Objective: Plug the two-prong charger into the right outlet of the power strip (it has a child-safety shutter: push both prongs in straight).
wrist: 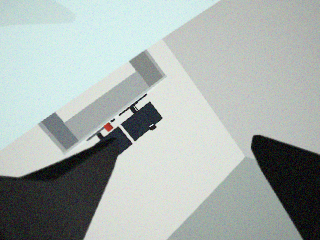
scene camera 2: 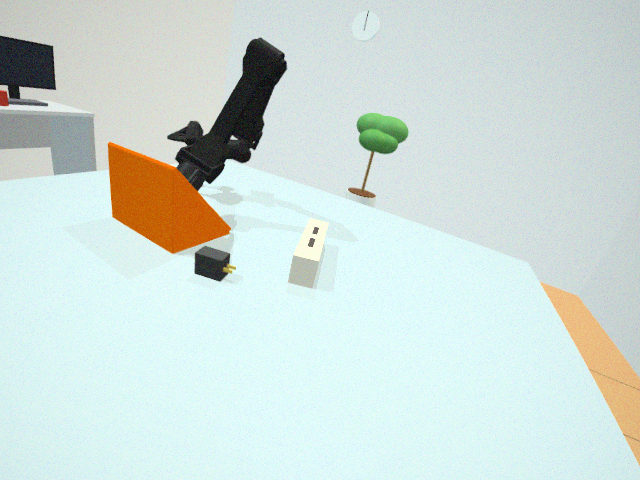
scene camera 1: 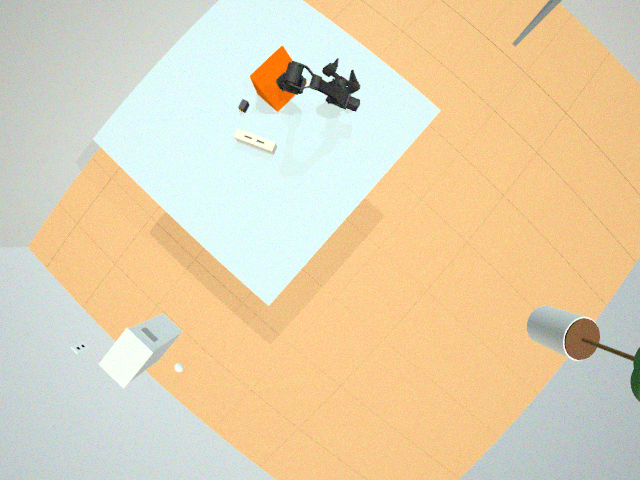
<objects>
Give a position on a black two-prong charger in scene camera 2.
209, 262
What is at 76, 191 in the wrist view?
My gripper.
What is my gripper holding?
Nothing.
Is my gripper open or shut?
Open.
</objects>
